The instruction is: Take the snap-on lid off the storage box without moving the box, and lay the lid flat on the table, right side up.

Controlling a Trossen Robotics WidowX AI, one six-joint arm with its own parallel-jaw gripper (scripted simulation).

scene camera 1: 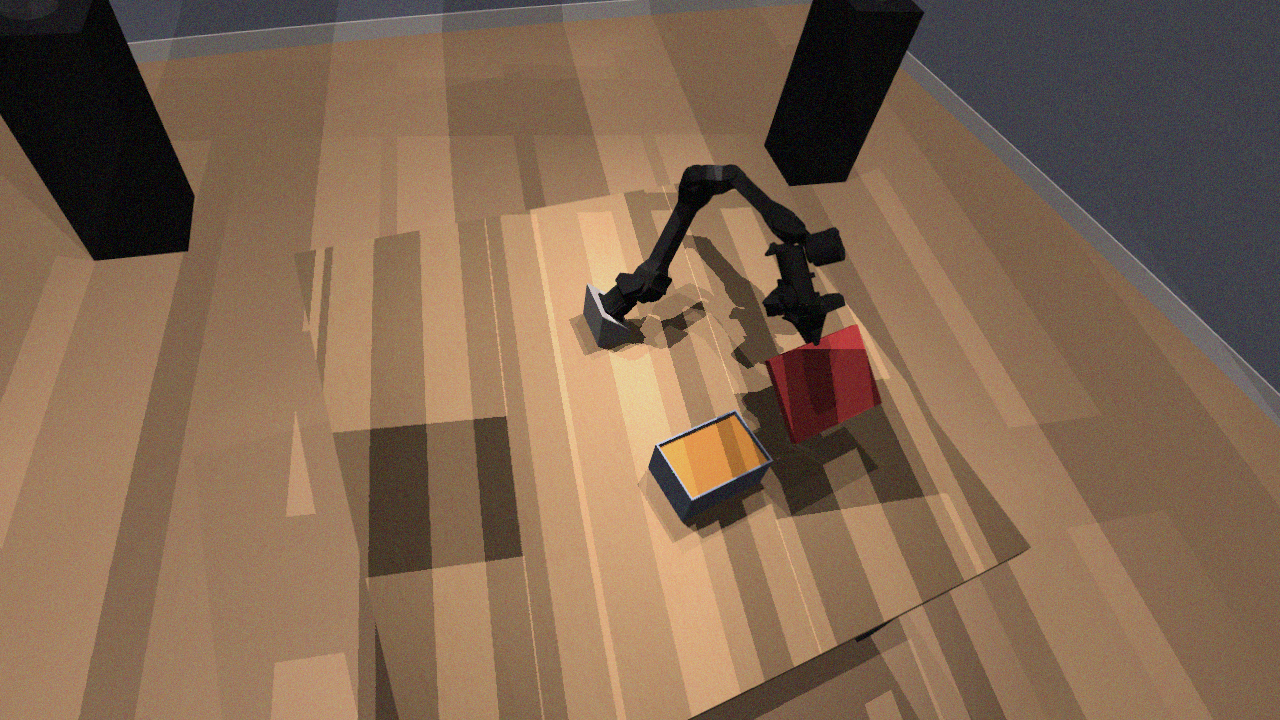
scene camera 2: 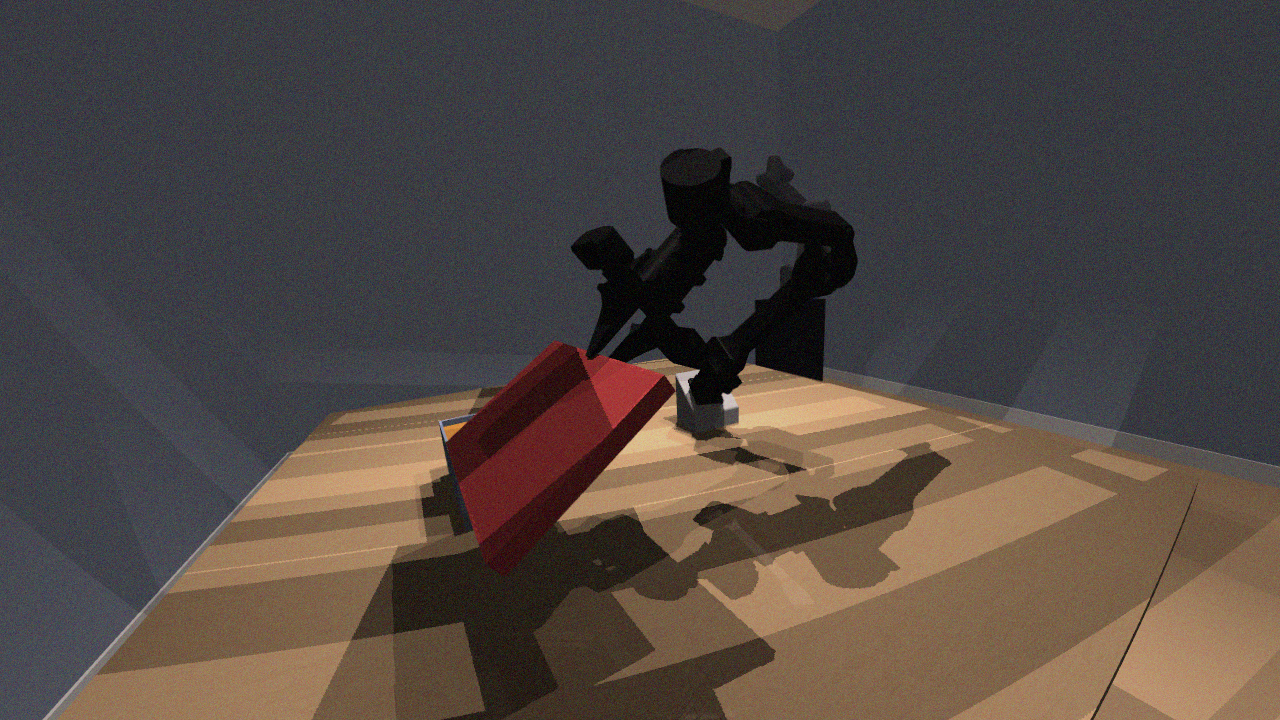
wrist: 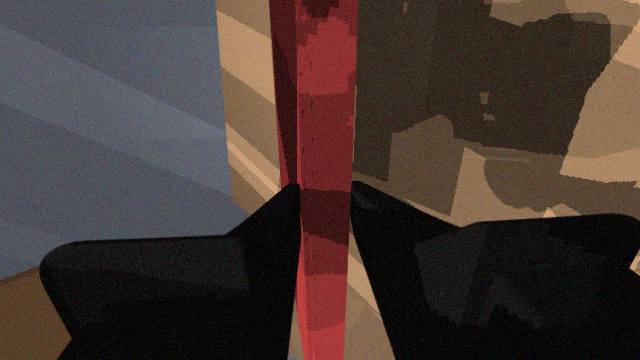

my gripper: holds a red lid [scene camera 2: 521,462]
